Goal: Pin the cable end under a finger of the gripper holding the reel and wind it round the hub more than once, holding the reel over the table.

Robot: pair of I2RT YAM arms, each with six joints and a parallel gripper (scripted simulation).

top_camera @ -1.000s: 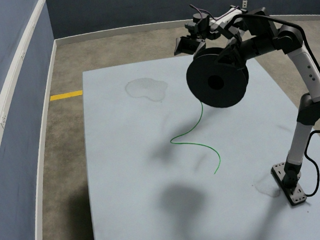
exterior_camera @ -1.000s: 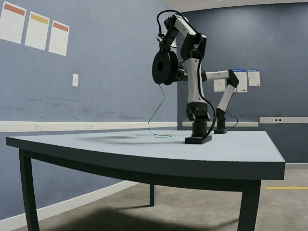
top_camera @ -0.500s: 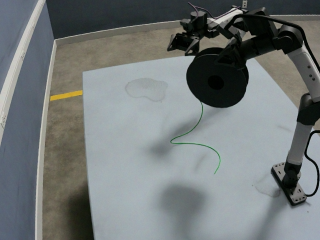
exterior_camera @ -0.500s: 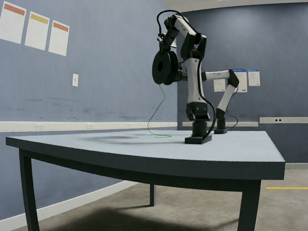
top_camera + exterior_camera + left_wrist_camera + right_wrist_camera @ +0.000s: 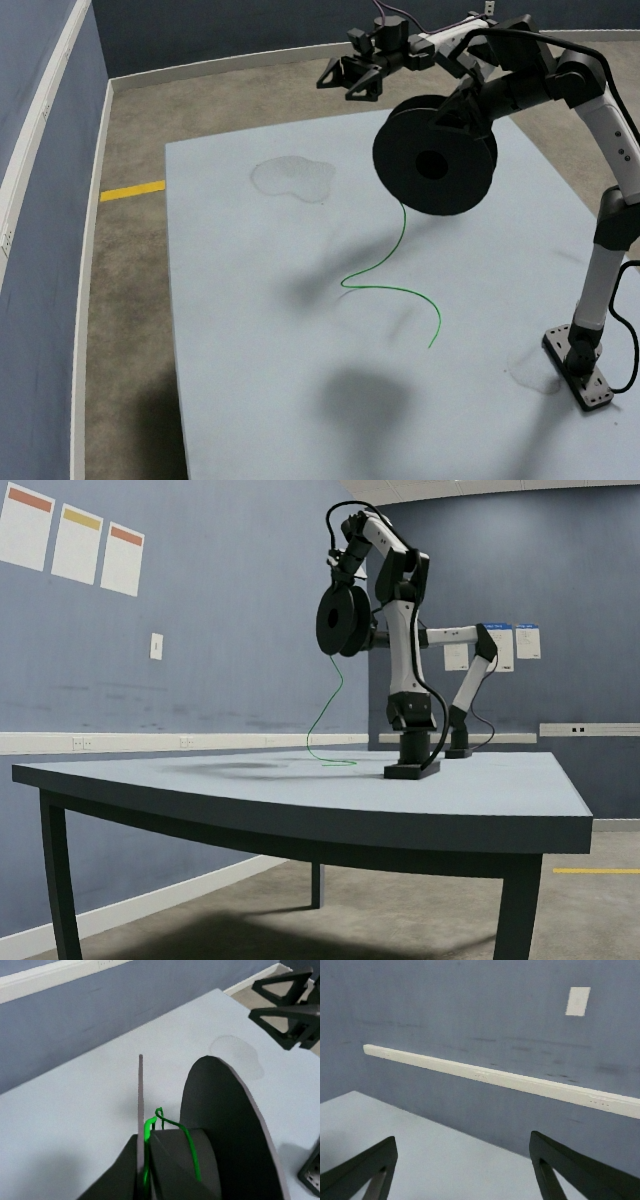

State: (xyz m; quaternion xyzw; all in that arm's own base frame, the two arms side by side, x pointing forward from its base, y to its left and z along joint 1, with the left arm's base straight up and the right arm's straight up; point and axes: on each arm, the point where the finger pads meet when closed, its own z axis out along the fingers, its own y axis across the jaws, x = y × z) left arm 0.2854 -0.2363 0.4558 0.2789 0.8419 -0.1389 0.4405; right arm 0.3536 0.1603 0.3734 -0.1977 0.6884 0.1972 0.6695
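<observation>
The black reel lies 8 cm below my left hand, 2 cm to the right of it and 2 cm behind it.
</observation>
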